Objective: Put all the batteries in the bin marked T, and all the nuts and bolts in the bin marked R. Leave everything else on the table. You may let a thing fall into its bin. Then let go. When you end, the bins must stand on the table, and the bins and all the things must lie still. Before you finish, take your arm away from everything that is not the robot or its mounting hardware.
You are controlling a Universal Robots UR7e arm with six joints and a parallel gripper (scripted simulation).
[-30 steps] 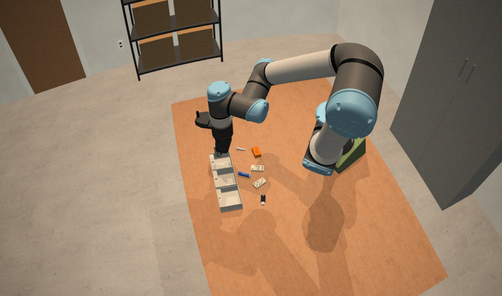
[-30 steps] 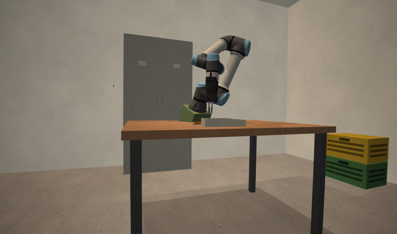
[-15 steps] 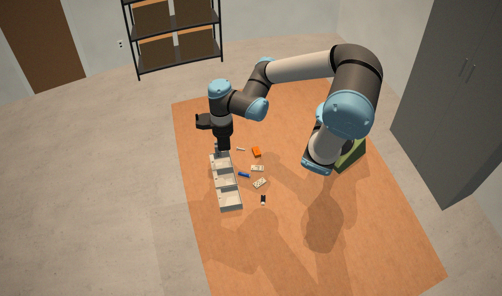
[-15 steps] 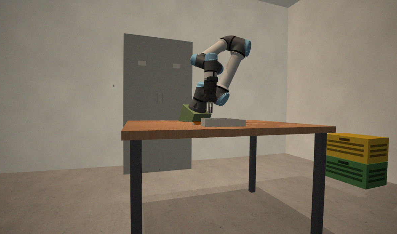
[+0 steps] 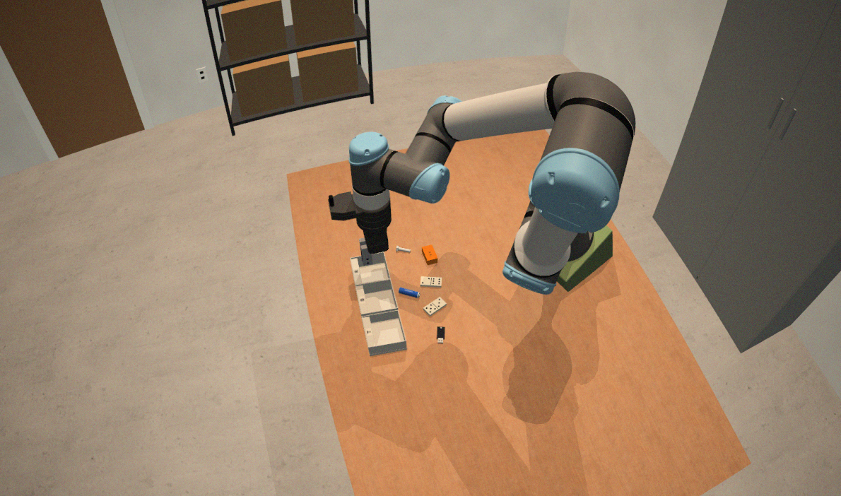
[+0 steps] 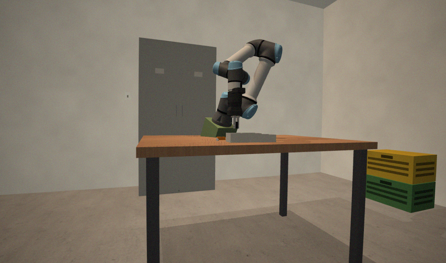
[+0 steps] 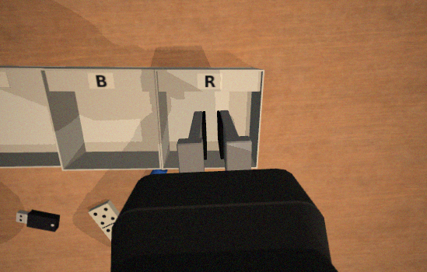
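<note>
Right now my hand is 8 cm to the right of the grey bin row, 6 cm above it and 1 cm short of it. Round my hand: blue cylindrical battery: 8 cm to the left, 8 cm below, 7 cm behind; then grey bolt: 11 cm behind, 8 cm below, 5 cm to the right; then orange 9 V battery: 16 cm behind, 8 cm below, 1 cm to the right.
</note>
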